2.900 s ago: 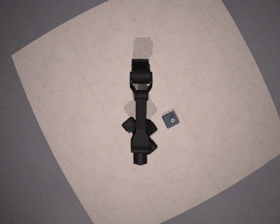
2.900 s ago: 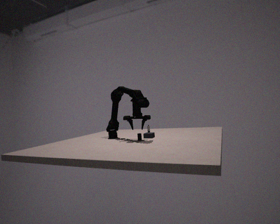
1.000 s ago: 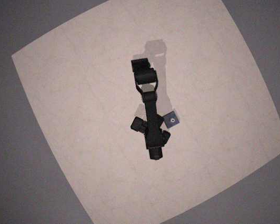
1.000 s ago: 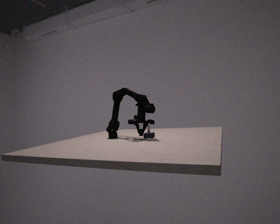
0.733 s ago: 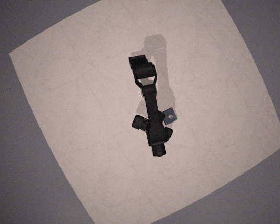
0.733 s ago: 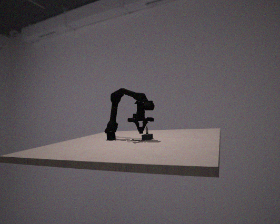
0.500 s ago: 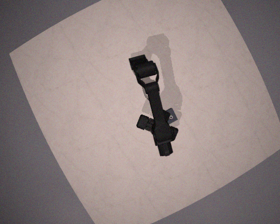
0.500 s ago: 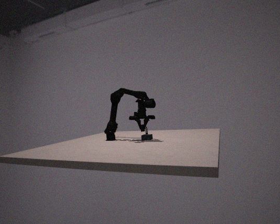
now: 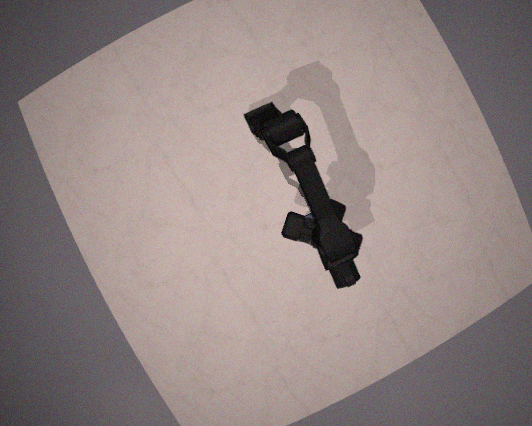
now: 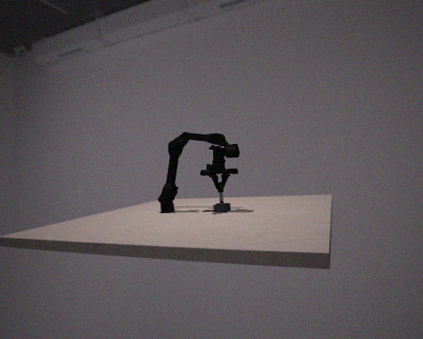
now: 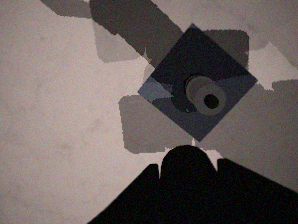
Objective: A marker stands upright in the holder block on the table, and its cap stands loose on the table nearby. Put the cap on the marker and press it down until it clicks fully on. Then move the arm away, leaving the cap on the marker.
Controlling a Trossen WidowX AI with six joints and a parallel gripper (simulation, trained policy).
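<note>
The holder block lies 10 cm below my gripper tip, 3 cm to the left of it and 1 cm behind it. Round my gripper tip: black cap (1 cm above).
</note>
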